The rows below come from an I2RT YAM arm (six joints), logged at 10 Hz.
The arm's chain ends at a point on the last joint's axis. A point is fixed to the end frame.
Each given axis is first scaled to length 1.
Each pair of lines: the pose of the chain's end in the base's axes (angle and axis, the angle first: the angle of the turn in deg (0 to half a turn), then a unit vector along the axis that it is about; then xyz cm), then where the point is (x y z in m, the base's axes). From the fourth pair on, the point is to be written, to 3 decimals.
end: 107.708 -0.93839 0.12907 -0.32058 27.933 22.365 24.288
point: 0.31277 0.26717 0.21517
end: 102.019 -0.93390 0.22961 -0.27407 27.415 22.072 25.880
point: 0.30606 0.26666 0.23328
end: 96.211 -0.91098 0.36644 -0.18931 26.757 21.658 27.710
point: 0.29711 0.26549 0.25442
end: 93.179 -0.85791 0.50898 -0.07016 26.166 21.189 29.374
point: 0.288 0.264 0.274
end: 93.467 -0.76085 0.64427 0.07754 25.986 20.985 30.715
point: 0.283 0.264 0.290
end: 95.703 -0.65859 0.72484 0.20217 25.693 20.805 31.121
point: 0.277 0.265 0.298
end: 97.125 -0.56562 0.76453 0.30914 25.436 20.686 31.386
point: 0.272 0.265 0.307
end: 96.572 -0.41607 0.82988 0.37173 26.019 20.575 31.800
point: 0.284 0.262 0.318
